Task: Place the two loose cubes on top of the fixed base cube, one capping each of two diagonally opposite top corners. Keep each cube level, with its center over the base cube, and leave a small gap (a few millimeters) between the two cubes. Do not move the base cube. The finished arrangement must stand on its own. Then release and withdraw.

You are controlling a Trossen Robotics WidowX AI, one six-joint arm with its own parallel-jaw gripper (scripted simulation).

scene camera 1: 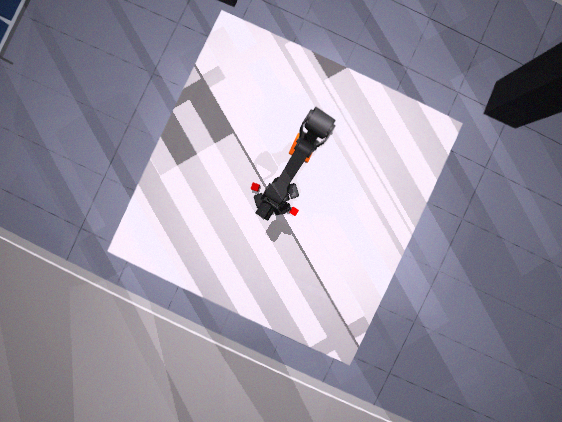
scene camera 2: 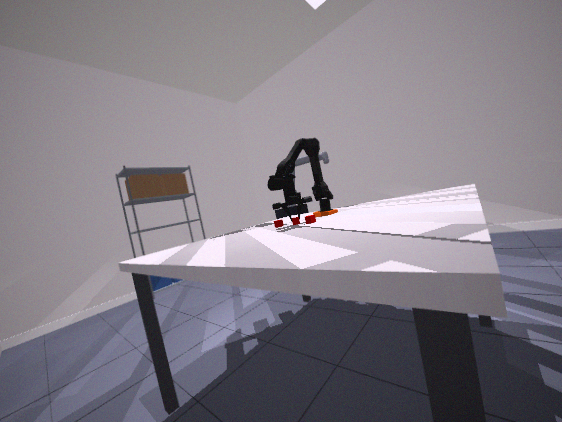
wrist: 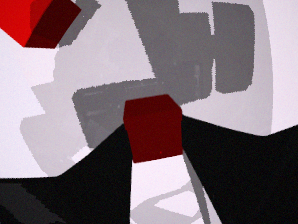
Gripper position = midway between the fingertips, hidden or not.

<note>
I see my gripper (wrist: 152, 125) and a red cube (wrist: 153, 123).
</note>
